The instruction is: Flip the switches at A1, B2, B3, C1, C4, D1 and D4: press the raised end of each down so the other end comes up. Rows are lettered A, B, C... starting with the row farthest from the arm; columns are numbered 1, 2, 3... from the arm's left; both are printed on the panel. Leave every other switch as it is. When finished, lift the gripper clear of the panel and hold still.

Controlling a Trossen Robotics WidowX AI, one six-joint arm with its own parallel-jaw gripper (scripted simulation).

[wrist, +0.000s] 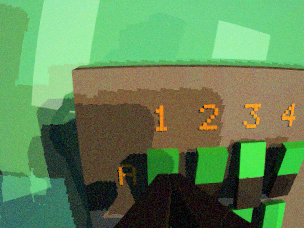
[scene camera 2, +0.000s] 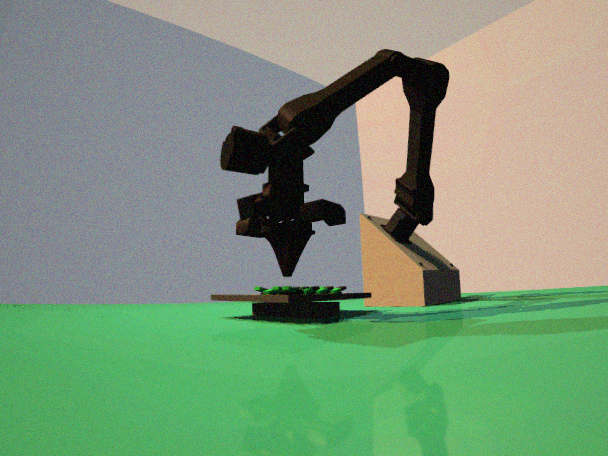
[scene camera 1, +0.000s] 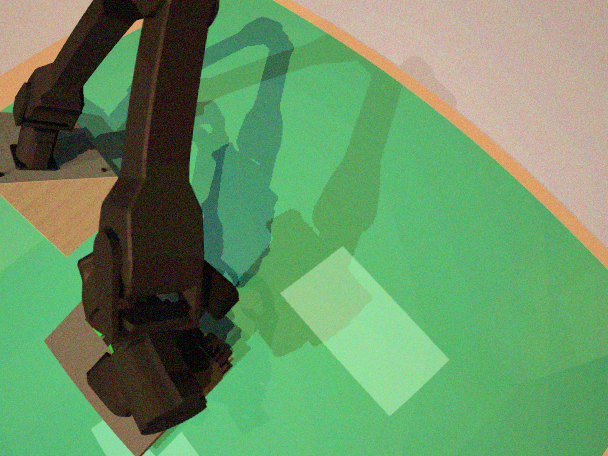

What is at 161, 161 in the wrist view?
A rocker switch.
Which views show my gripper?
The wrist view, scene camera 2 and scene camera 1: all of them.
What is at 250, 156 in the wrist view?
A rocker switch.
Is my gripper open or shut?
Shut.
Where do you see a rocker switch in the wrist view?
210, 163
